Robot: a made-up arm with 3 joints. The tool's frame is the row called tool. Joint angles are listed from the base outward. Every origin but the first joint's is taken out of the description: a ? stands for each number. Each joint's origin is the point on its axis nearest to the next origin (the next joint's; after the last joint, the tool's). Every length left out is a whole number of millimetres.
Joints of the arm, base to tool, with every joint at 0 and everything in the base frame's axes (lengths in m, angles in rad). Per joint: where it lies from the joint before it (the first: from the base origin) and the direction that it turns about. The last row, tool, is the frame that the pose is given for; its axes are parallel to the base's.
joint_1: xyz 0 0 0.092 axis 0 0 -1
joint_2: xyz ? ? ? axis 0 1 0
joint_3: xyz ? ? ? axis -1 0 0
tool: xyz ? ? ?
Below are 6 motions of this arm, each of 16 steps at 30 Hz.
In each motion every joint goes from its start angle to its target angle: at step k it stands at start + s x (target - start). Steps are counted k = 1, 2, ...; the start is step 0. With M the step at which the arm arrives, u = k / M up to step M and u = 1 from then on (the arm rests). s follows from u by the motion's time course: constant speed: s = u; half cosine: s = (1 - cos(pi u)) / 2; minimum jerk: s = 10 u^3 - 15 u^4 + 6 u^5.
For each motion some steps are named. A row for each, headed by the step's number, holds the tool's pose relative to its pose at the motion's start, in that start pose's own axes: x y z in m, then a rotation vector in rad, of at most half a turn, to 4 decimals.
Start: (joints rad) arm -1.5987 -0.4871 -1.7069
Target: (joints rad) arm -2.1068 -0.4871 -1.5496
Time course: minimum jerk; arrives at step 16
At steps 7, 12, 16:
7: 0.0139 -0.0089 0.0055 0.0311 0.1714 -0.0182
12: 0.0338 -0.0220 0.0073 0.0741 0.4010 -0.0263
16: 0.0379 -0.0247 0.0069 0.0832 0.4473 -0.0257

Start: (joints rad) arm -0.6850 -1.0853 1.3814
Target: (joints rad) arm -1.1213 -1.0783 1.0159
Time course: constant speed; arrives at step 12
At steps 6, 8, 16:
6: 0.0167 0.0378 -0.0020 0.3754 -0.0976 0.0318
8: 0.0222 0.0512 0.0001 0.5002 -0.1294 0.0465
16: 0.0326 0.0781 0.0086 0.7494 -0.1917 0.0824

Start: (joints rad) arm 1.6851 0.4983 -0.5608
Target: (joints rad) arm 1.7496 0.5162 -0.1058
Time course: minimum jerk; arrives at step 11
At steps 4, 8, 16:
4: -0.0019 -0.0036 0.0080 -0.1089 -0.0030 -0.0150
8: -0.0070 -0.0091 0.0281 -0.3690 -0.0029 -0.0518
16: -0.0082 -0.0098 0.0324 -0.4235 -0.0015 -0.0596

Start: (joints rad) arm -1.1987 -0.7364 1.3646
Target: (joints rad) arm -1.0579 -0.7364 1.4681
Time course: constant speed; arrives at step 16
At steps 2, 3, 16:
2: -0.0020 -0.0021 0.0018 -0.0248 0.0128 -0.0026
3: -0.0030 -0.0031 0.0027 -0.0371 0.0192 -0.0038
16: -0.0155 -0.0152 0.0160 -0.1980 0.1032 -0.0161

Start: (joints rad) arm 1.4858 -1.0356 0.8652
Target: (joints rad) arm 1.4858 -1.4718 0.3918
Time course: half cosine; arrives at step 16
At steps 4, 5, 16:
4: -0.0080 0.0226 -0.0213 0.0693 -0.0431 -0.0472
5: -0.0113 0.0346 -0.0323 0.1051 -0.0667 -0.0704
16: -0.0088 0.1617 -0.1433 0.4658 -0.3561 -0.2588

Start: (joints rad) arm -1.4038 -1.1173 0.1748
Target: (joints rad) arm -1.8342 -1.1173 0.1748
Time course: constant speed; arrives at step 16
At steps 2, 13, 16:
2: 0.0041 0.0077 -0.0072 0.0484 -0.0041 0.0232
13: 0.0236 0.0572 -0.0392 0.3144 -0.0266 0.1509
16: 0.0279 0.0723 -0.0454 0.3869 -0.0328 0.1857

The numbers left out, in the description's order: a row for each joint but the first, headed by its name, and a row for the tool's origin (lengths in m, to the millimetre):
joint_2: 0.383 -0.115 0
joint_3: -0.414 0 0.119
tool: 0 -0.058 -0.031

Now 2 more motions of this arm.
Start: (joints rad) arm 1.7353 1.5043 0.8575
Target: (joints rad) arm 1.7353 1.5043 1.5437
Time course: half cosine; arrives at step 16
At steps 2, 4, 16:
2: 0.0000 -0.0008 0.0015 -0.0261 0.0000 0.0000
4: 0.0000 -0.0028 0.0060 -0.1005 0.0000 0.0000
16: 0.0000 -0.0065 0.0438 -0.6862 0.0000 0.0000

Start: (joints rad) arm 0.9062 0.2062 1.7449
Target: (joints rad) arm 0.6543 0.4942 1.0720
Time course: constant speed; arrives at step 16
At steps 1, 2, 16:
1: 0.0054 -0.0064 -0.0035 0.0387 -0.0179 0.0154
2: 0.0111 -0.0128 -0.0067 0.0771 -0.0352 0.0316
16: 0.0997 -0.0904 -0.0222 0.5783 -0.1906 0.3256

